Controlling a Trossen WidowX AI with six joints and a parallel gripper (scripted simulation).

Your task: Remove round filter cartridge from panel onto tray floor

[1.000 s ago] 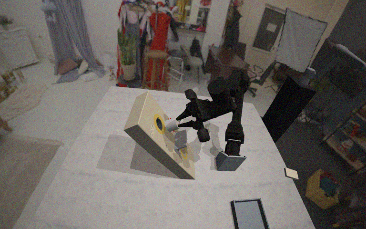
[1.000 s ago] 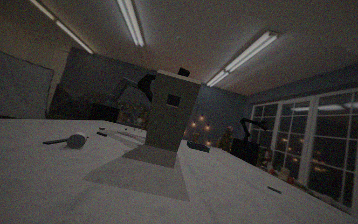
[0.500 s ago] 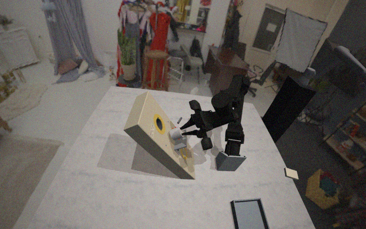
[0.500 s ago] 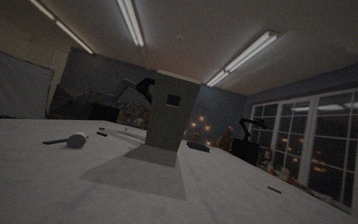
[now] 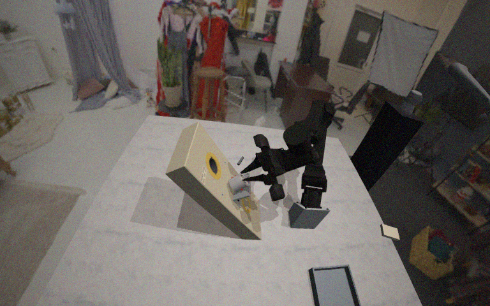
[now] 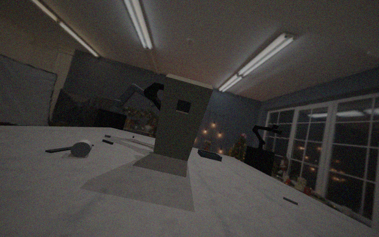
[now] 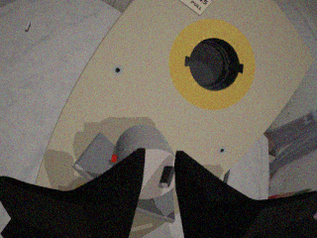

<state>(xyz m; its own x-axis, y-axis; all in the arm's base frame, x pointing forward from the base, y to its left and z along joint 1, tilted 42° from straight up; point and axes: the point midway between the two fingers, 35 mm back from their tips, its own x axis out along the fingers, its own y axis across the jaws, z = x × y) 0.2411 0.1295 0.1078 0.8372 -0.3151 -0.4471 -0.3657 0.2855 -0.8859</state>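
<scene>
My gripper tip is 3 cm above the round white filter cartridge. Also, from my gripper tip: grey flap 7 cm below; tray 37 cm behind, 25 cm to the left, 23 cm below.
</scene>
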